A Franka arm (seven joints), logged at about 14 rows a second.
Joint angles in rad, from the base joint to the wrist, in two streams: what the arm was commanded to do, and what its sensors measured. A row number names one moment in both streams.
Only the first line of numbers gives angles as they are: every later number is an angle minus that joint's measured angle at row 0.
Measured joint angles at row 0: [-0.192, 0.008, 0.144, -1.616, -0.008, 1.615, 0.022]
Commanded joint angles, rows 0 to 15: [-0.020, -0.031, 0.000, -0.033, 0.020, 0.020, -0.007]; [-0.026, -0.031, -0.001, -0.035, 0.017, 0.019, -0.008]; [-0.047, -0.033, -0.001, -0.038, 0.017, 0.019, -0.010]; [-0.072, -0.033, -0.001, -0.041, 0.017, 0.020, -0.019]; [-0.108, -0.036, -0.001, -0.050, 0.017, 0.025, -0.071]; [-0.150, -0.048, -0.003, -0.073, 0.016, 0.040, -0.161]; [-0.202, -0.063, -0.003, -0.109, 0.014, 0.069, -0.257]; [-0.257, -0.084, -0.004, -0.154, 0.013, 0.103, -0.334]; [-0.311, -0.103, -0.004, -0.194, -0.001, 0.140, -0.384]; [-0.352, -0.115, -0.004, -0.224, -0.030, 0.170, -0.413]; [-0.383, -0.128, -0.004, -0.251, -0.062, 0.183, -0.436]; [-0.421, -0.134, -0.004, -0.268, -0.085, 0.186, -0.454]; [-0.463, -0.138, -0.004, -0.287, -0.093, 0.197, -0.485]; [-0.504, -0.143, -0.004, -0.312, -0.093, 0.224, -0.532]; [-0.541, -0.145, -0.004, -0.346, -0.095, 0.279, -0.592]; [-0.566, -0.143, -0.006, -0.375, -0.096, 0.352, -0.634]
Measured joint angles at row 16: [-0.506, -0.104, -0.022, -0.279, -0.085, 0.239, -0.559]
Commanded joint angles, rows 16 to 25: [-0.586, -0.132, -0.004, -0.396, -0.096, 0.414, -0.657]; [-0.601, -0.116, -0.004, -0.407, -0.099, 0.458, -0.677]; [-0.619, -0.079, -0.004, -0.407, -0.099, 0.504, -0.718]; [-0.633, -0.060, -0.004, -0.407, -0.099, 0.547, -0.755]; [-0.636, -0.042, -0.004, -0.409, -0.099, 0.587, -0.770]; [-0.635, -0.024, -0.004, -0.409, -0.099, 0.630, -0.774]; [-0.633, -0.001, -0.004, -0.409, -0.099, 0.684, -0.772]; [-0.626, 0.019, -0.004, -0.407, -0.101, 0.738, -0.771]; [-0.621, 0.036, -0.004, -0.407, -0.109, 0.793, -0.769]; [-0.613, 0.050, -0.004, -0.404, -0.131, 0.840, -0.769]
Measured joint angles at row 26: [-0.615, 0.030, -0.014, -0.400, -0.100, 0.758, -0.763]
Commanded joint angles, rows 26 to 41: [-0.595, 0.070, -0.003, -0.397, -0.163, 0.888, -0.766]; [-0.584, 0.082, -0.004, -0.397, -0.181, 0.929, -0.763]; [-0.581, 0.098, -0.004, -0.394, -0.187, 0.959, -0.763]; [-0.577, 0.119, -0.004, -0.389, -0.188, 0.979, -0.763]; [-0.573, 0.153, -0.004, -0.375, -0.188, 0.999, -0.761]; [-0.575, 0.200, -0.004, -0.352, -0.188, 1.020, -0.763]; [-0.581, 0.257, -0.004, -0.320, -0.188, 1.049, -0.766]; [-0.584, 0.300, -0.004, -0.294, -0.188, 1.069, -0.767]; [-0.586, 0.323, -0.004, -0.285, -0.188, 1.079, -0.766]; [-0.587, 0.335, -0.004, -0.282, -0.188, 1.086, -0.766]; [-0.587, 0.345, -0.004, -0.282, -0.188, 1.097, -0.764]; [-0.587, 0.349, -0.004, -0.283, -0.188, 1.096, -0.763]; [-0.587, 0.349, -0.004, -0.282, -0.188, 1.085, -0.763]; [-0.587, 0.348, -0.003, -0.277, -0.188, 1.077, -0.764]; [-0.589, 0.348, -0.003, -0.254, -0.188, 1.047, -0.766]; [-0.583, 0.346, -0.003, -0.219, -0.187, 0.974, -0.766]
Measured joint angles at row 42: [-0.579, 0.284, -0.009, -0.285, -0.172, 1.050, -0.764]
